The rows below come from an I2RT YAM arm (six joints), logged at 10 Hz.
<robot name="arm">
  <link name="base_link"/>
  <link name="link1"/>
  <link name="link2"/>
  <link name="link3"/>
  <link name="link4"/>
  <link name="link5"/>
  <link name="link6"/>
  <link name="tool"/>
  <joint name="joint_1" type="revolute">
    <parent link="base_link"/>
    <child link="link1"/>
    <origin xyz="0 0 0.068" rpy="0 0 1.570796"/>
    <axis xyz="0 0 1"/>
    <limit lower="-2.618" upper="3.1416"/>
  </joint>
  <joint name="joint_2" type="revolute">
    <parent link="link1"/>
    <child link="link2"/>
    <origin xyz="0.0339 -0.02 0.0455" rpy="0 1.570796 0"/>
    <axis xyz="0 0 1"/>
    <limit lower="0" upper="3.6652"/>
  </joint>
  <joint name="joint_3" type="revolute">
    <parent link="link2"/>
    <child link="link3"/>
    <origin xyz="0 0.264 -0.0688" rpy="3.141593 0 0"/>
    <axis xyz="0 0 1"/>
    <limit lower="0" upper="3.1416"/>
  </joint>
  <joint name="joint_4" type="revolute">
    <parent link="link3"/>
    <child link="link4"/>
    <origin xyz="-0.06 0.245 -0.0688"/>
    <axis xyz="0 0 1"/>
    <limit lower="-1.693" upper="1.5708"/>
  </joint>
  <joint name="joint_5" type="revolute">
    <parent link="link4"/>
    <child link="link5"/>
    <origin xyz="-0.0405 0.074 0.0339" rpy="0 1.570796 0"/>
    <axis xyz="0 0 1"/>
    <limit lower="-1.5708" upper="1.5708"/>
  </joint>
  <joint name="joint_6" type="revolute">
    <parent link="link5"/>
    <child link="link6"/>
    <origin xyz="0 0.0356 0.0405" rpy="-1.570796 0 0"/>
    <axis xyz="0 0 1"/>
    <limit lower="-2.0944" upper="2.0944"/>
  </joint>
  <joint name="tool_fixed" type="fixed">
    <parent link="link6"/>
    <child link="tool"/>
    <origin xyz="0 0 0" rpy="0 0 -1.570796"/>
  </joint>
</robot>
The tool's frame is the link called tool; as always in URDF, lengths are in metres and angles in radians.
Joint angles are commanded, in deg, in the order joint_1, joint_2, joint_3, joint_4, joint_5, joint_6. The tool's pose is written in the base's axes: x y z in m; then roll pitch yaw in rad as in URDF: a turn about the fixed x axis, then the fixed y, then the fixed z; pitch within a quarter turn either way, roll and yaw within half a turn. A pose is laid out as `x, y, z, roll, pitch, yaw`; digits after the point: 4 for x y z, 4 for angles.
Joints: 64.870, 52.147, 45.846, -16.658, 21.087, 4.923
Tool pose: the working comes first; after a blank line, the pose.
Where each joint sits with the arm in this pose, in the base's axes (m; each line is computed from the numbers above, not from the rounded line before):
joint_1: 0.0000 0.0000 0.0680
joint_2: -0.0222 0.0325 0.1135
joint_3: -0.0287 -0.1434 0.3220
joint_4: 0.0152 0.1123 0.3547
joint_5: 0.0816 0.1739 0.3631
joint_6: 0.0994 0.1818 0.3129
the tool: 0.0994 0.1818 0.3129

0.0994, 0.1818, 0.3129, -2.9761, 1.1929, -2.2281
